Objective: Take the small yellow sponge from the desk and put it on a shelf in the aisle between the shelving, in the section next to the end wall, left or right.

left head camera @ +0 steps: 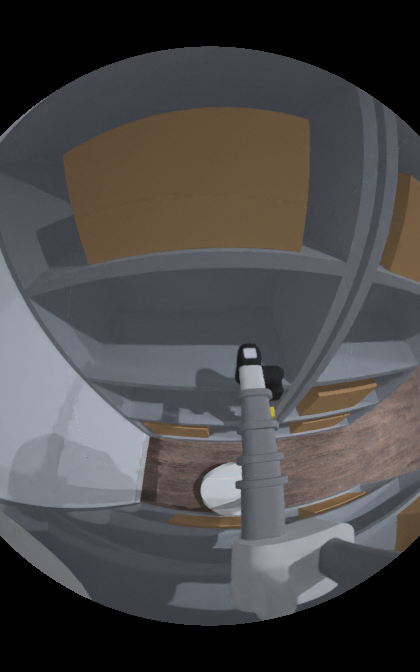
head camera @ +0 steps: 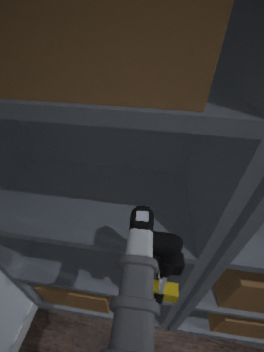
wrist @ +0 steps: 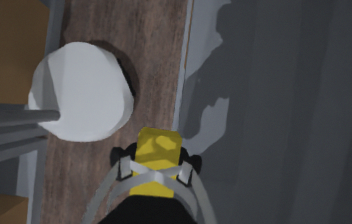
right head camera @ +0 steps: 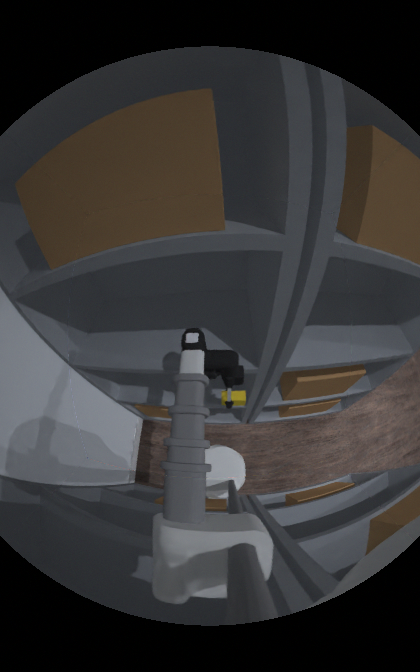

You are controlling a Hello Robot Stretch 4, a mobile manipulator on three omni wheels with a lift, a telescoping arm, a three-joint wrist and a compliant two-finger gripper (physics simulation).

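Places are measured from the robot's base along level axes (x ahead, y left, z up), in centimetres.
Where they show: gripper, fingertip midpoint: (head camera: 158, 290) (wrist: 156, 156); robot's base, origin of the base link: (wrist: 93, 95).
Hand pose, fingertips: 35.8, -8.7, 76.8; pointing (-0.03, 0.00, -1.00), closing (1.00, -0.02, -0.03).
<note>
Each offset is from my fingertips to the top centre of the thing, as dx, dy, dz. "*": to the spot under its first point. Level surfaces: height alone.
The small yellow sponge @[-0.1, -2.0, +3.7] (head camera: 171, 292) (left head camera: 272, 412) (right head camera: 240, 398) (wrist: 159, 148) is held between the two fingertips of my gripper (right head camera: 229, 398) (wrist: 156, 156), which is shut on it. In the wrist view the sponge hangs above the front edge of a shelf @[dz -71.9] (wrist: 179, 95), partly over the floor. The shelving section beside the end wall (head camera: 12, 310) (left head camera: 40, 380) (right head camera: 40, 380) is in front of me. A shelf board @[dz +19.6] (head camera: 65, 212) (left head camera: 150, 357) (right head camera: 115, 345) in it lies behind the wrist in the head views. The arm hides part of the sponge in the head and left head views.
A large brown box @[* +6.3, +17.3, +73.5] (head camera: 100, 50) (left head camera: 200, 185) (right head camera: 135, 180) stands on the shelf above. A double upright (left head camera: 367, 240) (right head camera: 305, 240) divides this section from the one at right, which holds more brown boxes (left head camera: 340, 397) (right head camera: 325, 382). My white round base (left head camera: 222, 490) (right head camera: 227, 470) (wrist: 82, 90) stands on the aisle floor, with shelving behind it.
</note>
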